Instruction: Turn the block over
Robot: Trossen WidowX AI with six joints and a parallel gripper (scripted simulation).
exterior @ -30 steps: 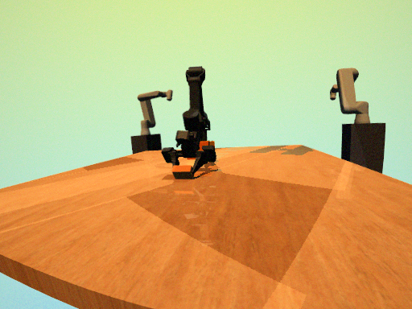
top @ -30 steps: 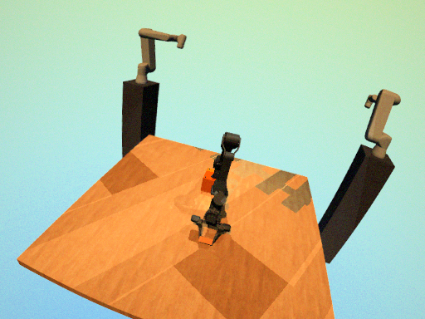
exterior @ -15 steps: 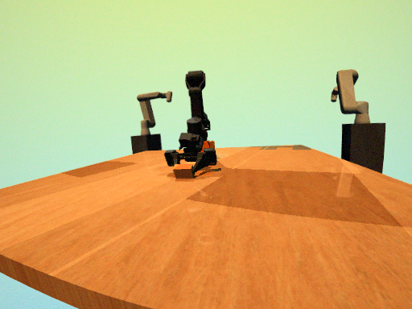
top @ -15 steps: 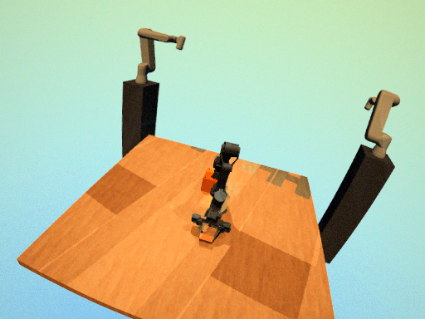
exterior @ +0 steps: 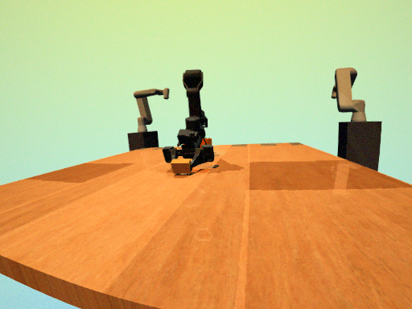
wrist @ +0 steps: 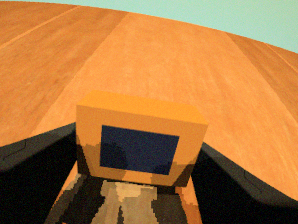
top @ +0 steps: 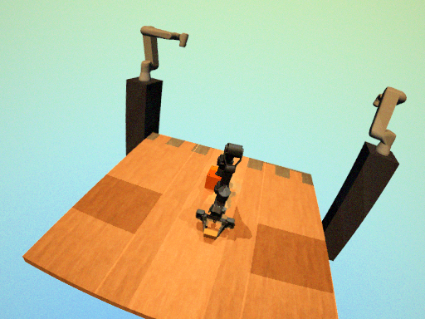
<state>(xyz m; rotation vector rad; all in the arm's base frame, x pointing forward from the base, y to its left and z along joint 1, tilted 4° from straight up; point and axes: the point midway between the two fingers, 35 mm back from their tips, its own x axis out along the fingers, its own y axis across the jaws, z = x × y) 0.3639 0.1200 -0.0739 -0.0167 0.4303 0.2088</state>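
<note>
The orange block lies 1 cm behind my gripper tip.
</note>
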